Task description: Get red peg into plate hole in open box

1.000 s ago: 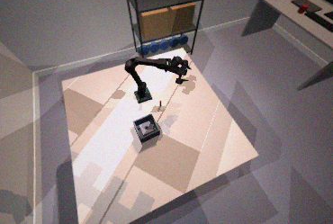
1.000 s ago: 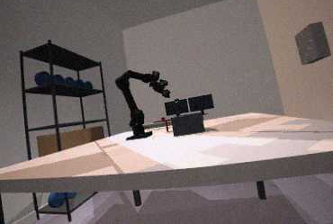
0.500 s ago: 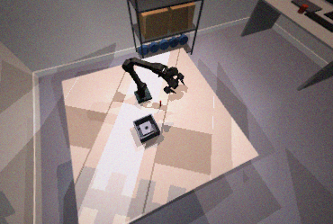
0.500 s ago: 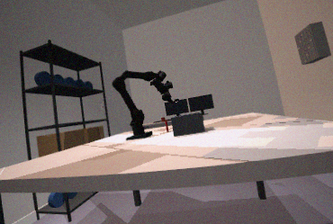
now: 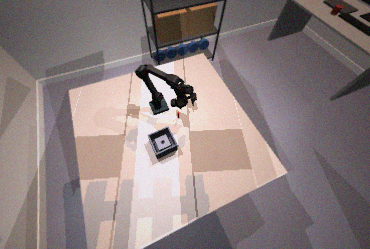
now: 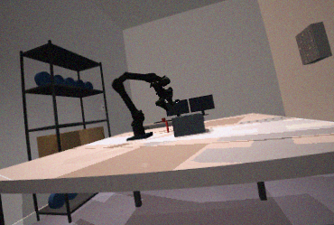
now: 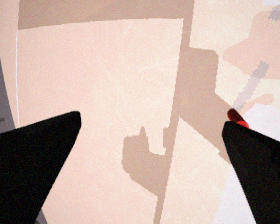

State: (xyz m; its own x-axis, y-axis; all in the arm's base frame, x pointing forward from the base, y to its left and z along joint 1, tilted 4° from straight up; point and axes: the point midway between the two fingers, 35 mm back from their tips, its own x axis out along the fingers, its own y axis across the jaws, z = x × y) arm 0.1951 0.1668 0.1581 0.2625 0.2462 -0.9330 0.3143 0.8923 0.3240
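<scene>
Now: the red peg 12 cm below my gripper tip, 6 cm to the right of it and 3 cm behind it. The rest, counted from my gripper tip: dark box: 25 cm to the right, 14 cm ahead, 13 cm below; plate: 25 cm to the right, 14 cm ahead, 12 cm below.
</scene>
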